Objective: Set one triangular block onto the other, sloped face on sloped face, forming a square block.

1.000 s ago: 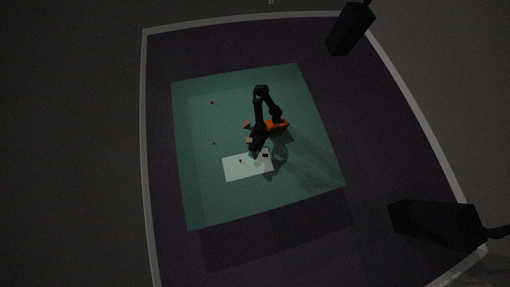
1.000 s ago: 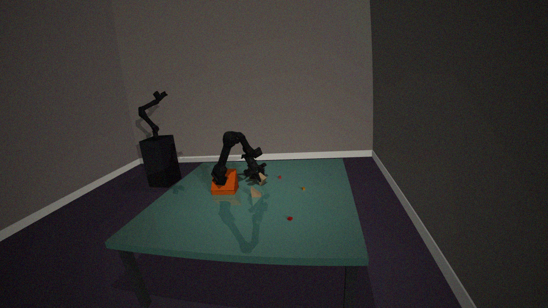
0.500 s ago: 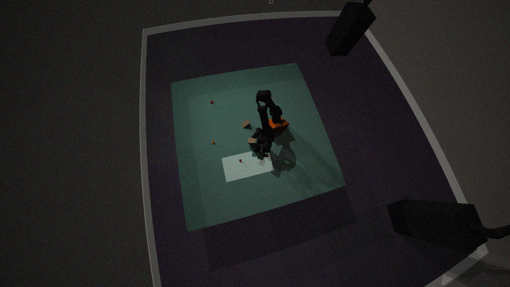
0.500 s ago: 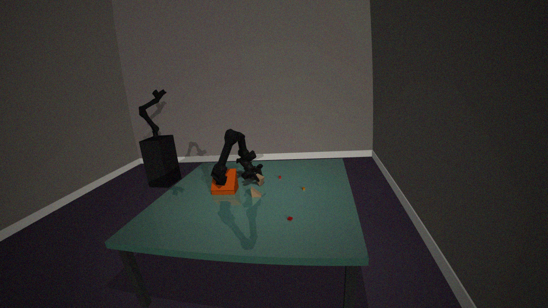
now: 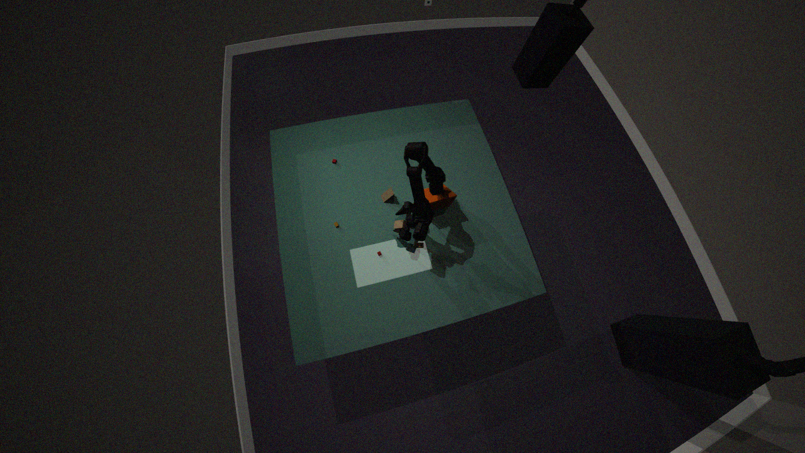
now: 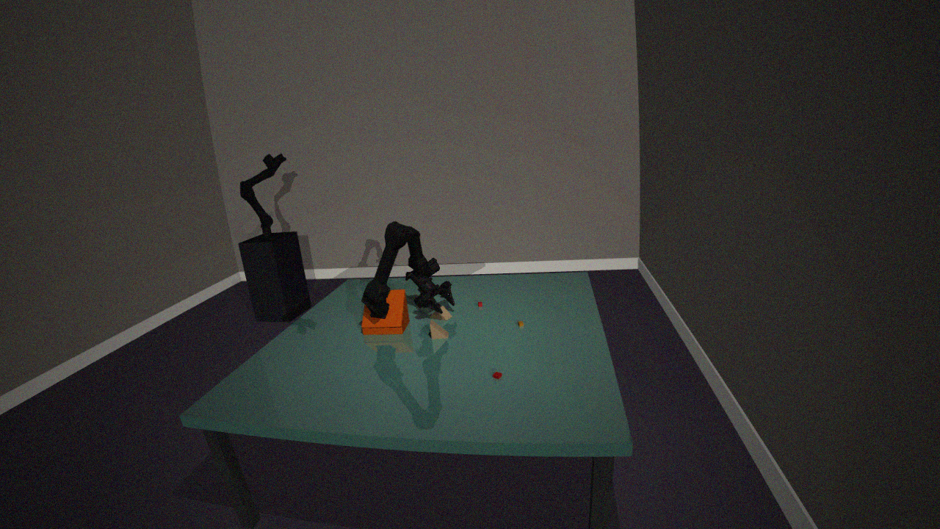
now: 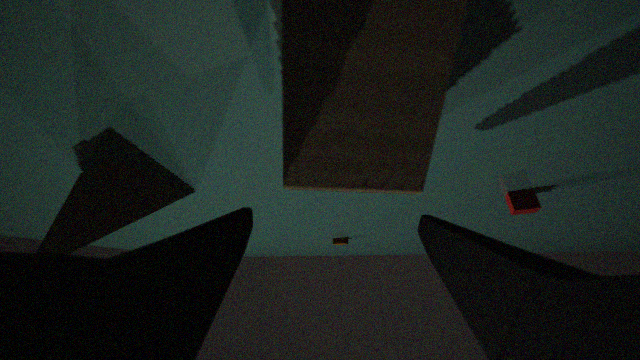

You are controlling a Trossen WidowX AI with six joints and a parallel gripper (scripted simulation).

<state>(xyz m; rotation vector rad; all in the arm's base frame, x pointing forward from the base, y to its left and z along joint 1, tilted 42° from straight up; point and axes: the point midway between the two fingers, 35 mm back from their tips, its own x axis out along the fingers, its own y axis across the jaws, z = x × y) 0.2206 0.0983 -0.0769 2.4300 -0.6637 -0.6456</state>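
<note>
The small brown block lies 100 mm behind my gripper tip, 130 mm to the left of it and 40 mm below it. Also, from my gripper tip: red cube 100 mm ahead, 140 mm to the left, 30 mm below.
</note>
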